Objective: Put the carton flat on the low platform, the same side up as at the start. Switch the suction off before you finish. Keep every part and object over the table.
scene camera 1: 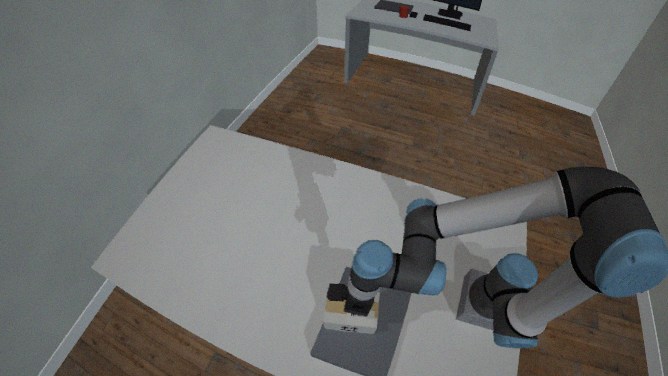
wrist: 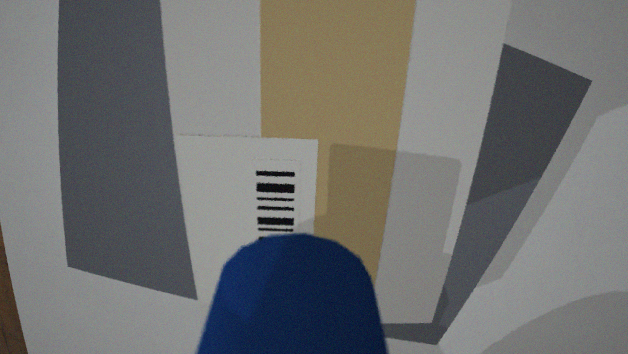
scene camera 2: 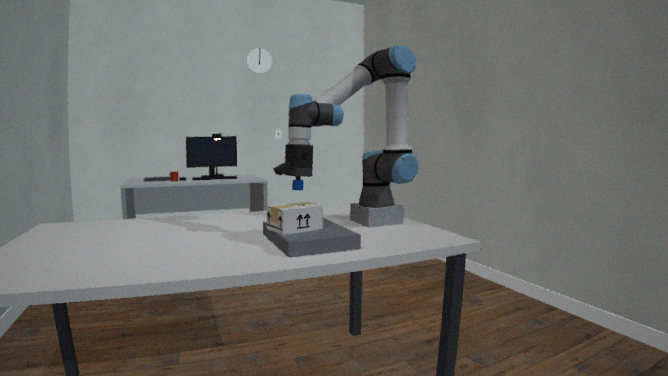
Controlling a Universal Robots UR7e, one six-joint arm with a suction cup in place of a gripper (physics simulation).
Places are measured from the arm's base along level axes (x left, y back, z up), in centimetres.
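Pixels of known places: hand at its tool point: [wrist: 295, 295] [scene camera 2: 297, 189]; arm's base at its link origin: [scene camera 1: 489, 297] [scene camera 2: 376, 204].
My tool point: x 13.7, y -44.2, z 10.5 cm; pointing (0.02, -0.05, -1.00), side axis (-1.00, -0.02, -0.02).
For each thing: its middle in the pictures, then the offset to it from my tool point. Level surfaces: height alone.
- white carton at the middle of its body: [wrist: 323, 139] [scene camera 1: 351, 311] [scene camera 2: 294, 217] dx -0.8, dy -0.9, dz -9.3 cm
- low grey platform at the middle of its body: [wrist: 297, 171] [scene camera 1: 363, 322] [scene camera 2: 308, 234] dx +0.1, dy +3.7, dz -15.8 cm
- white table at its surface level: dz -18.2 cm
The white carton [scene camera 1: 350, 322] [scene camera 2: 303, 220] [wrist: 215, 75] lies flat on the low grey platform [scene camera 1: 345, 350] [scene camera 2: 325, 245] [wrist: 115, 150], with its tan tape strip and a barcode label on top. The arrows on its sides point up in scene camera 2. It stands towards one end of the platform and rests fully on it as far as I can see. My gripper [scene camera 2: 298, 189], a blue suction cup, is open and holds nothing. It hangs a little above the carton, with a visible gap in scene camera 2. In scene camera 1 the wrist hides the cup and part of the carton's top.
The platform stands on the white table [scene camera 1: 200, 215] [scene camera 2: 125, 255], near its front edge in scene camera 2. The arm's grey base block [scene camera 1: 470, 305] [scene camera 2: 377, 215] stands beside it. A desk [scene camera 1: 420, 30] [scene camera 2: 195, 184] with a monitor [scene camera 2: 211, 151] and a red cup [scene camera 1: 403, 11] [scene camera 2: 174, 176] is at the back.
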